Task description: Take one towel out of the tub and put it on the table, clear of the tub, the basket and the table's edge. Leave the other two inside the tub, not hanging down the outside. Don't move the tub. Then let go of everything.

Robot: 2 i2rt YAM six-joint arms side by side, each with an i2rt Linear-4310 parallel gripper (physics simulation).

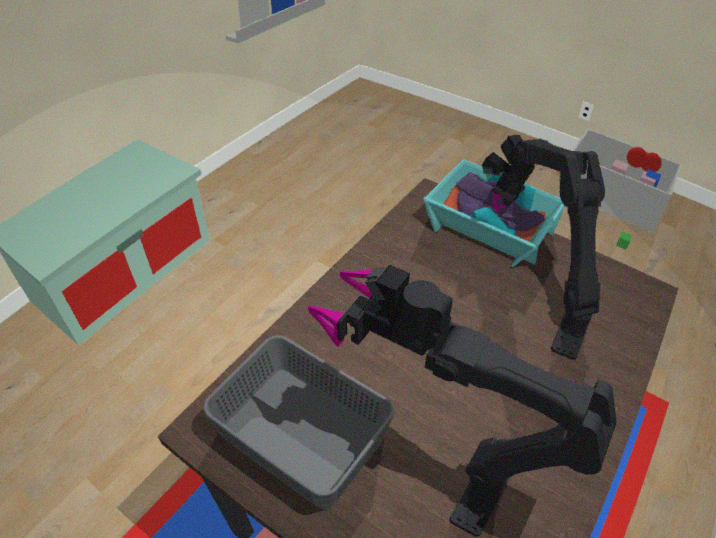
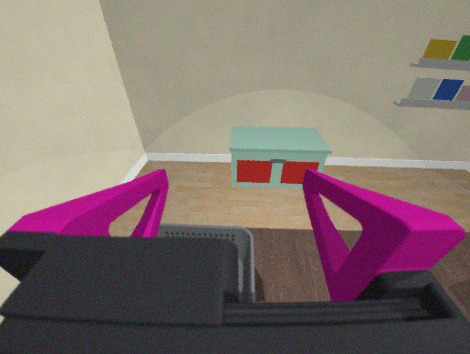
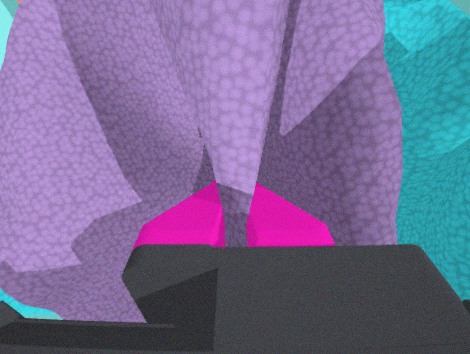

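Observation:
A teal tub (image 1: 480, 232) stands at the far end of the table (image 1: 405, 248) (image 2: 285, 260). Inside lie a purple towel (image 1: 473, 189) (image 3: 235, 100) on top, a teal towel (image 1: 491, 218) (image 3: 430, 115), and an orange towel (image 1: 451, 199) partly covered by the others. My right gripper (image 1: 498, 201) (image 3: 234, 176) reaches down into the tub and is shut on a fold of the purple towel, which gathers to a narrow pinch at its fingertips. My left gripper (image 1: 325, 290) (image 2: 235, 176) is wide open and empty, above the table's left edge, beyond the basket.
A grey basket (image 1: 263, 462) (image 2: 245, 235) stands at the near left end of the table. A green cabinet (image 1: 104, 202) (image 2: 277, 140) with red doors stands on the floor at the left. A grey toy bin (image 1: 630, 202) is on the floor behind the right arm.

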